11 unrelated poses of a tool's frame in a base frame.
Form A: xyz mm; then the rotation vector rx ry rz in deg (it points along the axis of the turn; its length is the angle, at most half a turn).
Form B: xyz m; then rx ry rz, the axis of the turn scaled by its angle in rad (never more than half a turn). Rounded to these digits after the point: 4 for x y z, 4 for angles.
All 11 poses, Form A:
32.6, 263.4, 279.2, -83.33, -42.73, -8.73
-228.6, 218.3, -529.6, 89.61, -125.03, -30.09
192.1, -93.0, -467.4, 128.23, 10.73, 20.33
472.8, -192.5, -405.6, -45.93, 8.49, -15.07
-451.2, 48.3, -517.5, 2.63, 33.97, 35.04
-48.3, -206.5, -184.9, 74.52, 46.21, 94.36
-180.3, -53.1, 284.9, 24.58, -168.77, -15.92
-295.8, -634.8, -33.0, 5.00, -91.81, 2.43
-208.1, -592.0, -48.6, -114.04, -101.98, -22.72
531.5, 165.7, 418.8, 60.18, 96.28, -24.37
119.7, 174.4, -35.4, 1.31, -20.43, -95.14
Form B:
0.0326, 0.2634, 0.2792, -1.4544, -0.7458, -0.1524
-0.2286, 0.2183, -0.5296, 1.5640, -2.1822, -0.5252
0.1921, -0.0930, -0.4674, 2.2380, 0.1873, 0.3548
0.4728, -0.1925, -0.4056, -0.8016, 0.1482, -0.2630
-0.4512, 0.0483, -0.5175, 0.0459, 0.5929, 0.6116
-0.0483, -0.2065, -0.1849, 1.3006, 0.8065, 1.6469
-0.1803, -0.0531, 0.2849, 0.4290, -2.9456, -0.2779
-0.2958, -0.6348, -0.0330, 0.0873, -1.6024, 0.0424
-0.2081, -0.5920, -0.0486, -1.9904, -1.7799, -0.3965
0.5315, 0.1657, 0.4188, 1.0503, 1.6804, -0.4253
0.1197, 0.1744, -0.0354, 0.0229, -0.3566, -1.6605

